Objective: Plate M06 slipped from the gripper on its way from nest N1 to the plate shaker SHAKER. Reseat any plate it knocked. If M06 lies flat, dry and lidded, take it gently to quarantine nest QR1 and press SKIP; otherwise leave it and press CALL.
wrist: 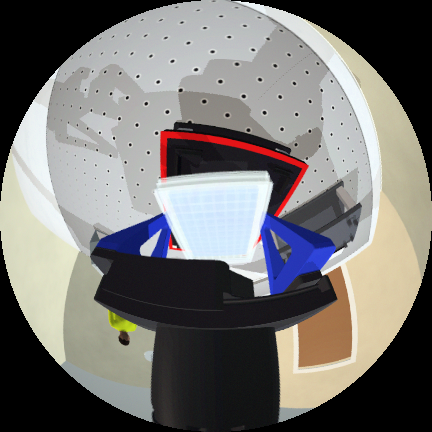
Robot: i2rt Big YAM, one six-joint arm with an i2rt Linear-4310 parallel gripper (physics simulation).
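Frame: origin at the arm's base, x ahead, y left, z up, level; millimetres.
Where they show: gripper, fingertip midpoint: (215, 215).
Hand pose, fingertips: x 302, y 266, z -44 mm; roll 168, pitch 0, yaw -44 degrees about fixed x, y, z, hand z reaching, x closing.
After its pixels a point has its place.
A clear, pale-blue microplate (217, 220) @[x 309, y 270, z -32 mm] with a lid on top is level between the blue fingers in the wrist view. No label on it can be read, and no liquid shows on it. My gripper (215, 215) @[x 302, y 266, z -44 mm] is shut on this plate, with one finger against each side. Behind and below the plate is a black nest with a red border (235, 142) @[x 359, y 303, z -53 mm]. The plate covers its near part, and the gap between plate and nest is hard to judge. The names M06, N1, QR1 and SHAKER and the SKIP and CALL buttons do not show.
A dark grey device (312, 215) @[x 387, y 116, z -88 mm] with raised rails stands to the right of the red-bordered nest, partly behind the right finger. The table top (145, 67) @[x 359, y 414, z -93 mm] is a grey perforated board with arm shadows on it. A figure in yellow (121, 321) and a brown panel (325, 325) are beyond the table.
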